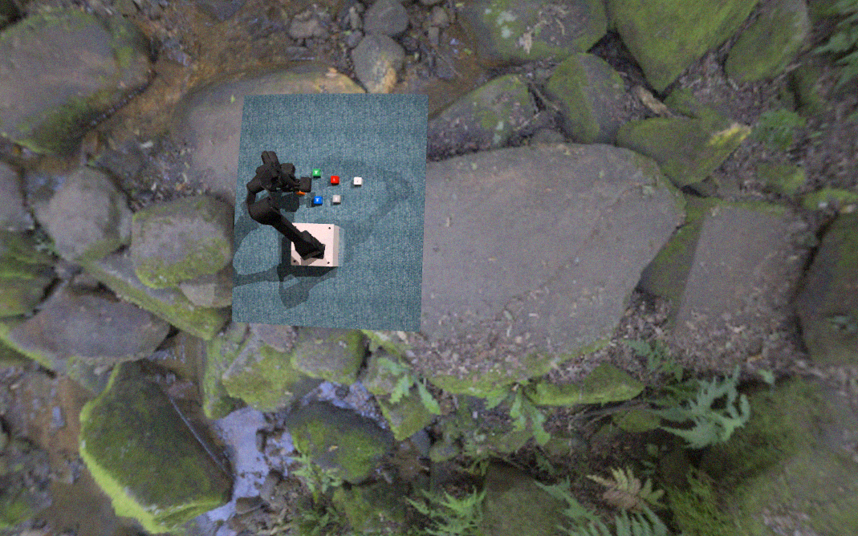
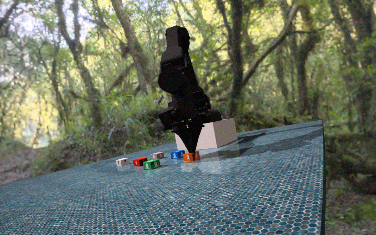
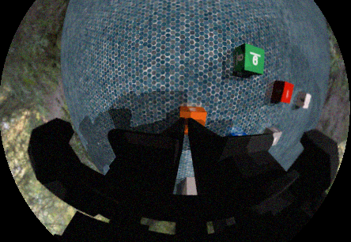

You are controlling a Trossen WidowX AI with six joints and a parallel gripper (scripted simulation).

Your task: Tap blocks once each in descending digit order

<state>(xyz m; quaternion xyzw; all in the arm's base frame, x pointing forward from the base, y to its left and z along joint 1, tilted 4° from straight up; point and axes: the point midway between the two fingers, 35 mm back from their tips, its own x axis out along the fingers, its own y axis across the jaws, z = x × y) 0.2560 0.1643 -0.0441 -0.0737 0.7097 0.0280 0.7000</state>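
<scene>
My gripper tip is 1 cm to the left of the orange block and 1 cm above it. Round my gripper tip: blue block 10 cm to the right, 3 cm behind, 1 cm below; red block 16 cm to the right, 7 cm ahead, 1 cm below; green block 9 cm ahead, 7 cm to the right, 1 cm below.
</scene>
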